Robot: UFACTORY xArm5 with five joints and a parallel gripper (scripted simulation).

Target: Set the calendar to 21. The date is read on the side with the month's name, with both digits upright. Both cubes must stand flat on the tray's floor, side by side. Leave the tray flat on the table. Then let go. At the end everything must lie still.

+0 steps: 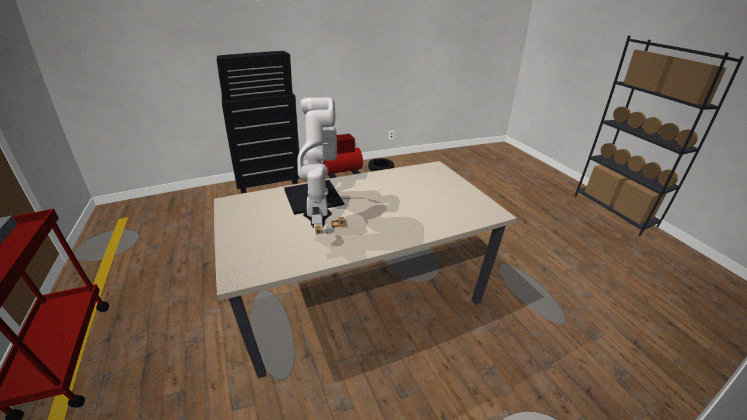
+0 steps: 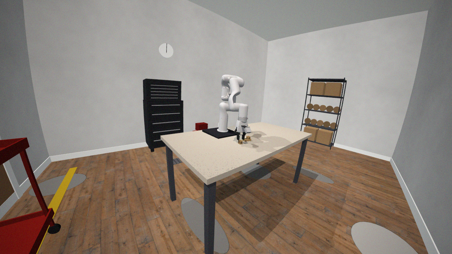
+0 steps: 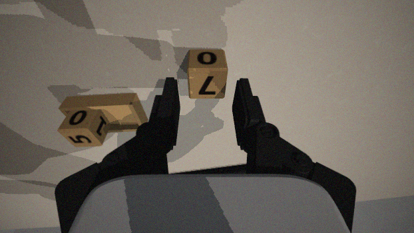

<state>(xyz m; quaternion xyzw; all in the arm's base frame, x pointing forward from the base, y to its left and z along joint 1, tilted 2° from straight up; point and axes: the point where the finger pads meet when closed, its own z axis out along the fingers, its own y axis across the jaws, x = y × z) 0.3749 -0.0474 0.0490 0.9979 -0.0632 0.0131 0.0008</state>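
My gripper is now 4 cm above the wooden digit cube. Also, from my hand: wooden tray 11 cm to the left, 5 cm below, 4 cm behind.
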